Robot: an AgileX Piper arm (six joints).
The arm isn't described. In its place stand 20 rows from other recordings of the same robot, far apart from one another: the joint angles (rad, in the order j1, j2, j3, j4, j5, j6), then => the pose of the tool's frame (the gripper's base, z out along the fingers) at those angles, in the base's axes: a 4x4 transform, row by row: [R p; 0 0 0 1], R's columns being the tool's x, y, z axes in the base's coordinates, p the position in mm.
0.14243, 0.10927, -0.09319, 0.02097, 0.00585, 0.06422 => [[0.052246 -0.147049 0.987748 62.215], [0.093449 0.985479 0.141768 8.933], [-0.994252 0.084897 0.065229 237.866], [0 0 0 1]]
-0.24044, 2.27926, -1.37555, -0.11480, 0.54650, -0.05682 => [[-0.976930 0.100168 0.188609 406.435], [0.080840 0.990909 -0.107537 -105.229], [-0.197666 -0.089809 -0.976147 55.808], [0 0 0 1]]
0.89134, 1.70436, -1.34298, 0.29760, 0.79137, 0.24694 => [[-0.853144 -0.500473 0.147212 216.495], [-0.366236 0.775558 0.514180 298.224], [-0.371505 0.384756 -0.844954 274.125], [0 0 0 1]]
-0.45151, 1.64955, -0.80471, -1.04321, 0.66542, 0.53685 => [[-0.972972 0.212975 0.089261 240.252], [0.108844 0.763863 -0.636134 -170.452], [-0.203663 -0.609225 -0.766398 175.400], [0 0 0 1]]
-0.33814, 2.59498, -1.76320, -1.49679, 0.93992, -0.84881 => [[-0.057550 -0.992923 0.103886 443.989], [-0.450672 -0.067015 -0.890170 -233.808], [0.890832 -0.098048 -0.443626 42.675], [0 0 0 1]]
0.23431, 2.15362, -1.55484, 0.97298, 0.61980, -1.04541 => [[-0.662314 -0.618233 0.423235 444.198], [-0.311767 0.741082 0.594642 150.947], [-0.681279 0.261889 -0.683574 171.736], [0 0 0 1]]
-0.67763, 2.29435, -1.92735, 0.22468, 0.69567, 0.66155 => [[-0.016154 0.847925 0.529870 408.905], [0.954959 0.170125 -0.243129 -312.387], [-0.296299 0.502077 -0.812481 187.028], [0 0 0 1]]
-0.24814, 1.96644, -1.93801, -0.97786, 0.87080, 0.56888 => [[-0.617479 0.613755 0.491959 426.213], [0.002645 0.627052 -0.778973 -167.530], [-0.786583 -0.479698 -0.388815 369.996], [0 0 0 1]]
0.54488, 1.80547, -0.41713, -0.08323, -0.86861, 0.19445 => [[-0.435643 -0.510490 0.741361 230.988], [-0.100476 0.846056 0.523540 146.751], [-0.894494 0.153588 -0.419870 114.642], [0 0 0 1]]
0.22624, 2.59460, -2.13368, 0.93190, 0.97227, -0.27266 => [[-0.975566 -0.115129 0.187129 506.968], [0.057636 0.687782 0.723625 178.624], [-0.212014 0.716729 -0.664341 105.369], [0 0 0 1]]
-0.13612, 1.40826, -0.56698, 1.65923, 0.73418, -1.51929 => [[-0.680221 -0.304397 0.666815 249.153], [0.220619 0.782497 0.582260 27.171], [-0.699018 0.543177 -0.465115 209.960], [0 0 0 1]]
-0.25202, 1.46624, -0.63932, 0.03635, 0.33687, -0.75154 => [[-0.802687 -0.376557 0.462490 244.456], [-0.472005 0.875117 -0.106685 -61.817], [-0.364560 -0.303932 -0.880182 175.007], [0 0 0 1]]
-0.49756, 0.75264, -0.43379, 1.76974, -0.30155, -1.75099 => [[-0.234179 0.708347 0.665886 121.559], [0.157549 0.703529 -0.692983 -96.173], [-0.959343 -0.057372 -0.276350 282.908], [0 0 0 1]]
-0.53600, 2.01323, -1.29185, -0.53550, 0.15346, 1.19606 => [[-0.124662 0.806713 0.577645 371.386], [0.790244 0.432772 -0.433847 -228.861], [-0.599978 0.402397 -0.691450 167.891], [0 0 0 1]]
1.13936, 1.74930, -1.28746, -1.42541, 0.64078, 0.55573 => [[0.250021 -0.488410 0.836029 213.888], [-0.885443 0.234034 0.401522 335.889], [-0.391766 -0.840645 -0.373946 288.730], [0 0 0 1]]
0.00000, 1.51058, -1.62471, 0.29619, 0.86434, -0.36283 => [[-0.559987 -0.275025 0.781522 333.959], [-0.162331 0.961434 0.222022 20.204], [-0.812443 -0.002536 -0.583035 425.842], [0 0 0 1]]
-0.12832, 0.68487, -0.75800, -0.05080, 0.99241, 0.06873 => [[-0.725847 0.186131 0.662194 109.582], [0.134888 0.982518 -0.128314 -18.041], [-0.674500 -0.003814 -0.738265 326.100], [0 0 0 1]]
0.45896, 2.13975, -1.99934, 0.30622, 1.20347, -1.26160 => [[0.114878 -0.981302 0.154433 405.150], [-0.919594 -0.046256 0.390137 228.764], [-0.375699 -0.186834 -0.907713 266.125], [0 0 0 1]]
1.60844, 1.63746, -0.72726, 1.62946, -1.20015, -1.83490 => [[0.070739 -0.380507 0.922069 74.726], [-0.874031 0.421816 0.241123 265.747], [-0.480692 -0.822974 -0.302736 205.756], [0 0 0 1]]
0.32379, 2.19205, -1.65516, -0.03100, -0.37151, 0.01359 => [[-0.069155 -0.329873 0.941489 494.423], [-0.039342 0.943916 0.327833 167.009], [-0.996830 -0.014368 -0.078254 233.839], [0 0 0 1]]
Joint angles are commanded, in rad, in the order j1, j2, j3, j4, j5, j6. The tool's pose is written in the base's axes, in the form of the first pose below.
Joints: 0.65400 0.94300 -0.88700 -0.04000 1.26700 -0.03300
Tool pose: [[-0.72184 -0.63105 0.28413 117.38], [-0.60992 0.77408 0.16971 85.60], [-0.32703 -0.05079 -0.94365 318.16], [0 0 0 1]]
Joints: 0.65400 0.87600 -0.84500 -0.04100 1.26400 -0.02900
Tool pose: [[-0.71654 -0.62707 0.30555 105.57], [-0.60135 0.77728 0.18498 76.44], [-0.35349 -0.05120 -0.93404 315.70], [0 0 0 1]]
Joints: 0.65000 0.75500 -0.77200 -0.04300 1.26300 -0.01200
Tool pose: [[-0.71435 -0.60968 0.34351 85.31], [-0.57447 0.79122 0.20967 60.17], [-0.39962 -0.04755 -0.91545 309.29], [0 0 0 1]]
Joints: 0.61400 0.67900 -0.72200 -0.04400 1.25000 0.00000
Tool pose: [[-0.72767 -0.57092 0.38021 75.68], [-0.52989 0.81985 0.21693 48.70], [-0.43556 -0.04361 -0.89910 302.94], [0 0 0 1]]
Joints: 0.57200 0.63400 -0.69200 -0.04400 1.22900 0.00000
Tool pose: [[-0.73513 -0.53544 0.41581 71.71], [-0.49080 0.84345 0.21841 41.68], [-0.46766 -0.04352 -0.88284 299.10], [0 0 0 1]]
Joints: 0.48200 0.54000 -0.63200 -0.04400 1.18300 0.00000
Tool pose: [[-0.73976 -0.45616 0.49465 63.13], [-0.40578 0.88885 0.21282 28.85], [-0.53674 -0.04328 -0.84263 290.96], [0 0 0 1]]
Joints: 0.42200 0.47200 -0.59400 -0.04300 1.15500 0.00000
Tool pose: [[-0.73278 -0.40106 0.54971 56.18], [-0.34803 0.91508 0.20370 21.30], [-0.58473 -0.04205 -0.81014 285.65], [0 0 0 1]]
